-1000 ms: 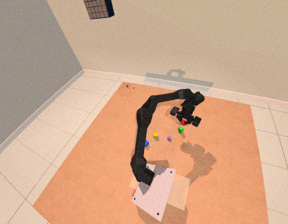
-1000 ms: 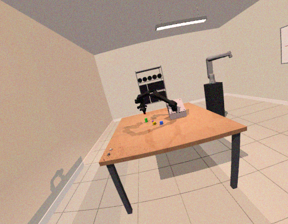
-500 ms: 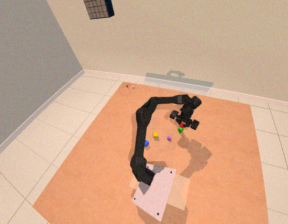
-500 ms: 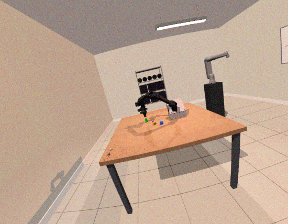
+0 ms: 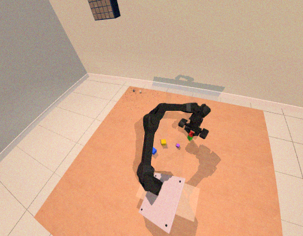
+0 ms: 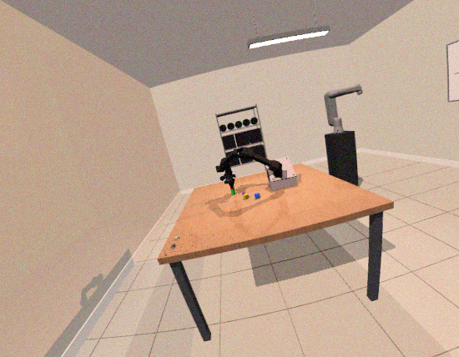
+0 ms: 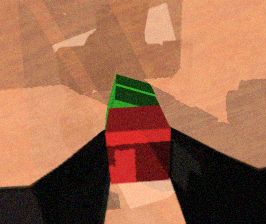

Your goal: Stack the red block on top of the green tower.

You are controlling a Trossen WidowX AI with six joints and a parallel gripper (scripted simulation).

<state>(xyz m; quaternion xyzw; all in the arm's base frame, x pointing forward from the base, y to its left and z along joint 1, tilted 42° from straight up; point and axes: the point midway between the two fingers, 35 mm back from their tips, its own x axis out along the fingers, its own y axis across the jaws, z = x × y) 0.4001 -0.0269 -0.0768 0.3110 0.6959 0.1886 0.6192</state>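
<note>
My gripper tip is now 10 mm below the red block. The rest, counted from my gripper tip: yellow block 160 mm to the left, 110 mm behind, 40 mm below; then green block 20 mm below; then purple block 90 mm behind, 60 mm to the left, 50 mm below.
</note>
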